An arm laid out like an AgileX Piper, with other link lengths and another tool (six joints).
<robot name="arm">
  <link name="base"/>
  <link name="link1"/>
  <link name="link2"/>
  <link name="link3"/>
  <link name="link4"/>
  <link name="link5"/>
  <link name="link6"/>
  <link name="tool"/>
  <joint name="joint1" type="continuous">
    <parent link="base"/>
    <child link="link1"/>
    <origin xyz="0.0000 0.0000 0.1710"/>
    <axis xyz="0 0 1"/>
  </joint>
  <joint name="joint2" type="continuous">
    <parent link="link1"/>
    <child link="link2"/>
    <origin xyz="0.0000 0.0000 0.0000" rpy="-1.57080 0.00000 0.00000"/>
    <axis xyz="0 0 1"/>
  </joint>
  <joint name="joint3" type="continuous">
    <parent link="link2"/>
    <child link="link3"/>
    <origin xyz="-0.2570 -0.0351 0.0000"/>
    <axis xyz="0 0 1"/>
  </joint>
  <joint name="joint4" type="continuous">
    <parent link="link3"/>
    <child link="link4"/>
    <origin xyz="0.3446 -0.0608 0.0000" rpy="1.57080 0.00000 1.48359"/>
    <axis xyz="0 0 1"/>
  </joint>
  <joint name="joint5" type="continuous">
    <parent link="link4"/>
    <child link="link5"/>
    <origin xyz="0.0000 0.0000 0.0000" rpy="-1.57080 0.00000 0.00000"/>
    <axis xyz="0 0 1"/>
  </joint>
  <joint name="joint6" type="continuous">
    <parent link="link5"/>
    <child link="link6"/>
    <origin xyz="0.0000 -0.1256 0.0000" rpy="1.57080 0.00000 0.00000"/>
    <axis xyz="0 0 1"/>
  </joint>
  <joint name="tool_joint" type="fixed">
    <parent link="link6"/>
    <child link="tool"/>
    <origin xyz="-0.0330 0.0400 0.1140" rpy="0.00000 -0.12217 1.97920"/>
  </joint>
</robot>
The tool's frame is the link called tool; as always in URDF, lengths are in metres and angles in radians. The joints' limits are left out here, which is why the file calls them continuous.
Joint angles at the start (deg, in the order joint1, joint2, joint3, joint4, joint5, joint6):
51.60 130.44 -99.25 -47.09 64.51 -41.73
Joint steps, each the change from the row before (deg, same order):
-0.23 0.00 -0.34 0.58 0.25 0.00
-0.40 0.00 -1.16 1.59 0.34 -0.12
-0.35 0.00 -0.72 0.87 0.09 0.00
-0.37 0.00 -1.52 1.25 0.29 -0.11
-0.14 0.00 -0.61 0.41 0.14 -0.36
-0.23 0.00 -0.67 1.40 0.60 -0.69
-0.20 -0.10 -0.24 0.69 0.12 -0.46
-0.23 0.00 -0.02 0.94 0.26 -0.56
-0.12 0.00 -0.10 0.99 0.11 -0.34
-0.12 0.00 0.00 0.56 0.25 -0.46
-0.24 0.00 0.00 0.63 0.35 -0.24
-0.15 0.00 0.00 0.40 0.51 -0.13
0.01 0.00 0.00 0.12 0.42 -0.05
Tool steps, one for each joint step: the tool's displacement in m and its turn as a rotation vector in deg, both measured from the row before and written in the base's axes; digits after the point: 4 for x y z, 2 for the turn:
0.0004 -0.0004 0.0010 0.41 0.24 -0.65
0.0011 0.0031 0.0040 1.49 0.50 -1.21
0.0019 0.0015 0.0027 0.99 0.18 -0.77
0.0033 0.0047 0.0070 1.63 0.02 -0.96
0.0014 0.0014 0.0031 0.41 0.05 -0.10
-0.0018 0.0006 0.0019 0.53 0.94 -0.57
-0.0003 0.0001 0.0013 0.34 0.44 -0.16
-0.0021 -0.0014 -0.0013 0.10 0.90 -0.27
-0.0023 0.0007 -0.0009 0.42 0.77 -0.26
-0.0017 -0.0011 -0.0008 -0.07 0.62 -0.09
-0.0013 -0.0020 -0.0009 0.01 0.64 -0.46
-0.0014 -0.0023 -0.0005 -0.19 0.51 -0.47
-0.0013 -0.0013 -0.0001 -0.26 0.25 -0.23

